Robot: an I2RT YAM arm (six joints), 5 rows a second.
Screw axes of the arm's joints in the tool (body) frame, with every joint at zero. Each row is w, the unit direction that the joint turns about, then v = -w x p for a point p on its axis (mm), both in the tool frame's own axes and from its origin. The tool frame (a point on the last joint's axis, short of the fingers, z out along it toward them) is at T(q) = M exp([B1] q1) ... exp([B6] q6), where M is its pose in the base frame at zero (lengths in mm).
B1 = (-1, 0, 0, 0, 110.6, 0)
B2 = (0, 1, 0, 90.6, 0, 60)
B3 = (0, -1, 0, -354.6, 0, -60)
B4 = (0, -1, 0, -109.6, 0, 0)
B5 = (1, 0, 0, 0, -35.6, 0)
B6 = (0, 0, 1, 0, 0, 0)
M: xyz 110.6 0 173.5 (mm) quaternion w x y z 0.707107 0 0.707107 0
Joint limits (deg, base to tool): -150..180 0..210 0..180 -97..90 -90..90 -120..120
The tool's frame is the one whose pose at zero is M.
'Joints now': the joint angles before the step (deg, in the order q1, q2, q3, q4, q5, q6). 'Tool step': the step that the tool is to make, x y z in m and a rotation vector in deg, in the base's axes. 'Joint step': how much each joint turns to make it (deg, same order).
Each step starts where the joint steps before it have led.
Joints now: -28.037, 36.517, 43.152, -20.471, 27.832, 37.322
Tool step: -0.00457, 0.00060, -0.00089, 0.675, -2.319, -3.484
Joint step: 0.000, -1.029, -0.516, -0.165, 2.988, 2.822
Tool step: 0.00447, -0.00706, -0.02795, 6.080, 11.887, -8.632
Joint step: 0.001, 4.663, -0.170, -10.573, 8.113, 3.542
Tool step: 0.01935, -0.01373, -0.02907, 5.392, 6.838, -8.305
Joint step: -0.122, 9.686, -0.083, -4.227, 5.735, 8.097
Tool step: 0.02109, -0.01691, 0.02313, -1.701, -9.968, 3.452
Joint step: -2.299, 3.966, 3.793, 10.444, -6.615, -1.107
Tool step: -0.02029, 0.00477, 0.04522, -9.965, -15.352, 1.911
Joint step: -2.575, -7.733, 0.596, 11.499, -3.948, -2.574
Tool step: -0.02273, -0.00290, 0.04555, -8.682, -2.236, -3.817
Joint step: -5.237, -2.071, 5.824, 2.924, -0.659, -7.076
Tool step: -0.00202, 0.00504, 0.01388, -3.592, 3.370, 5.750
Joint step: -0.148, -0.533, 2.213, -0.220, -5.842, -5.780
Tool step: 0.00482, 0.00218, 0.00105, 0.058, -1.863, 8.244
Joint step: 0.009, 0.033, -0.132, 1.007, -8.213, 1.463
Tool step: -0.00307, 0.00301, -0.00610, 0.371, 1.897, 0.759
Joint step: 0.000, -1.289, -1.061, -1.642, -0.770, -0.929
